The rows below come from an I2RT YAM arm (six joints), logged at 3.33 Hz.
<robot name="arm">
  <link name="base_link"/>
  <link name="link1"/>
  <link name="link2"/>
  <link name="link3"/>
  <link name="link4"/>
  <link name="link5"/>
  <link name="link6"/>
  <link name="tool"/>
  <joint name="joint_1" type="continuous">
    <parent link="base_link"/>
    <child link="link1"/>
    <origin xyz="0 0 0.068" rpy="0 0 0"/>
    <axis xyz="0 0 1"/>
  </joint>
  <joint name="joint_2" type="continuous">
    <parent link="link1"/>
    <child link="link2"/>
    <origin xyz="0.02 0.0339 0.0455" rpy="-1.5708 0 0"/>
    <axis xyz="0 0 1"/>
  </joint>
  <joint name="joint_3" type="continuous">
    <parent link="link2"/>
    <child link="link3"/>
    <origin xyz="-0.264 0 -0.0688" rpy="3.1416 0 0"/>
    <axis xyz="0 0 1"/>
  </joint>
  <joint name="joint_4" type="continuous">
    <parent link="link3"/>
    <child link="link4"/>
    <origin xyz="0.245 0.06 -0.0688" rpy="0 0 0"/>
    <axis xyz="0 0 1"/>
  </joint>
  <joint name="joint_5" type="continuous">
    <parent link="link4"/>
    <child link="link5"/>
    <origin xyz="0.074 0.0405 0.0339" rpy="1.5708 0 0"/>
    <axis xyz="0 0 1"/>
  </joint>
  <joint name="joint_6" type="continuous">
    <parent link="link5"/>
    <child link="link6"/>
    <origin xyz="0.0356 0 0.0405" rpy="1.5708 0 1.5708"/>
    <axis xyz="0 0 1"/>
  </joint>
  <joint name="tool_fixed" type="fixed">
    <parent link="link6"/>
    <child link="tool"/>
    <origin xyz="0 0 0" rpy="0 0 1.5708"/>
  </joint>
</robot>
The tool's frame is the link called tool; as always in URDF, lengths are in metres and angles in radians. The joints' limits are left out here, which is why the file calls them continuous.
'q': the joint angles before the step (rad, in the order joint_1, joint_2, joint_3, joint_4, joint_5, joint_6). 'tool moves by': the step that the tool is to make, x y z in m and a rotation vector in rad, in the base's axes. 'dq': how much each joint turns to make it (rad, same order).
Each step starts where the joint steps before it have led.
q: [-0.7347, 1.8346, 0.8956, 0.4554, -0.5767, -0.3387]
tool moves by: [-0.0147, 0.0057, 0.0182, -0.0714, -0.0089, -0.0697]
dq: [-0.0093, -0.0986, -0.0529, 0.0000, 0.0749, -0.0175]
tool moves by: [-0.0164, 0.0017, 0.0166, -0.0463, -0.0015, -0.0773]
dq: [-0.0227, -0.0910, -0.0356, -0.0264, 0.0632, -0.0083]
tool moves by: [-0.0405, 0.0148, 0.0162, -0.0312, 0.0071, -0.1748]
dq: [-0.0426, -0.1975, -0.1251, -0.0451, 0.1324, 0.0278]
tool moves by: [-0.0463, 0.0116, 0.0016, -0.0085, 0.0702, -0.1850]
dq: [-0.0805, -0.1868, -0.1109, -0.1190, 0.1190, -0.0130]
